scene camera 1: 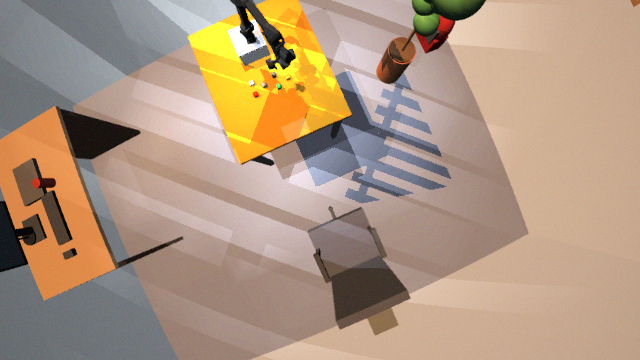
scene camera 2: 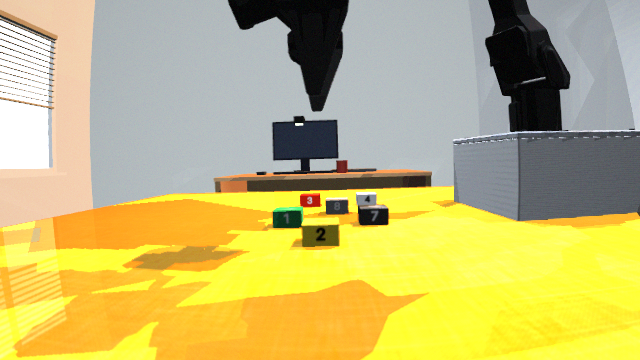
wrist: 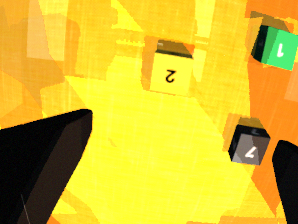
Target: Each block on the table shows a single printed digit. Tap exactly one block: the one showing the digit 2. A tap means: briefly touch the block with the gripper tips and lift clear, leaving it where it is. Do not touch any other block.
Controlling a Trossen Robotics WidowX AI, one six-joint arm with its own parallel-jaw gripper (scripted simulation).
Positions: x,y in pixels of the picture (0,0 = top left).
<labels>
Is my gripper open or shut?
Open.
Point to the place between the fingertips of my gripper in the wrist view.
188,136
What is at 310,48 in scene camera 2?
My gripper.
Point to a black block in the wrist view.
249,144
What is my gripper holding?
Nothing.
</labels>
